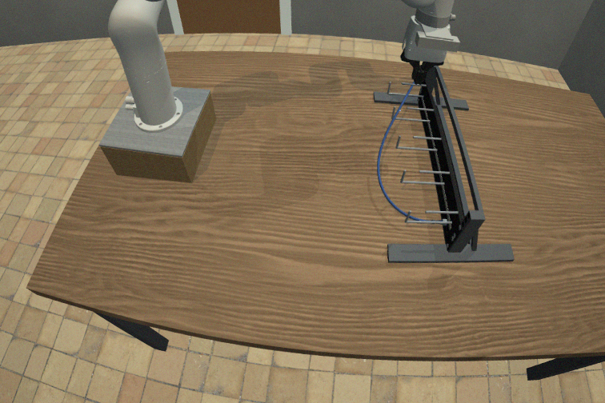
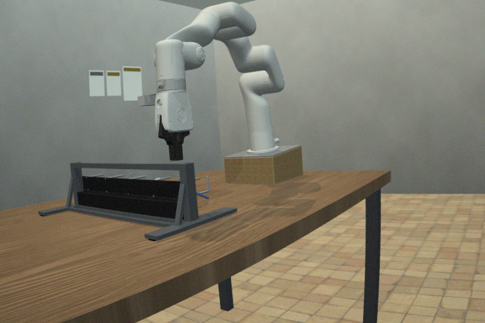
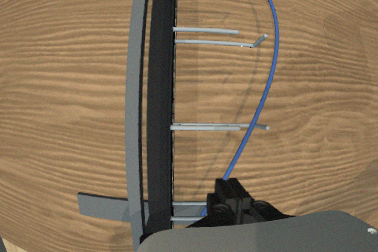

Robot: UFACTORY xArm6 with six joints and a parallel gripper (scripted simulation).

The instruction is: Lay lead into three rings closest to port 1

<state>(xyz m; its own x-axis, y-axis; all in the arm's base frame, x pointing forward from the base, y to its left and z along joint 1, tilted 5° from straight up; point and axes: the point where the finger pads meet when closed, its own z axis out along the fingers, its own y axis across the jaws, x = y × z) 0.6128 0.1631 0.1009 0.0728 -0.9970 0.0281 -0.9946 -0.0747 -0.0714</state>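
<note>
Right now my hand is 140 mm to the left of the dark grey rack, 100 mm above it and 70 mm short of it.
</note>
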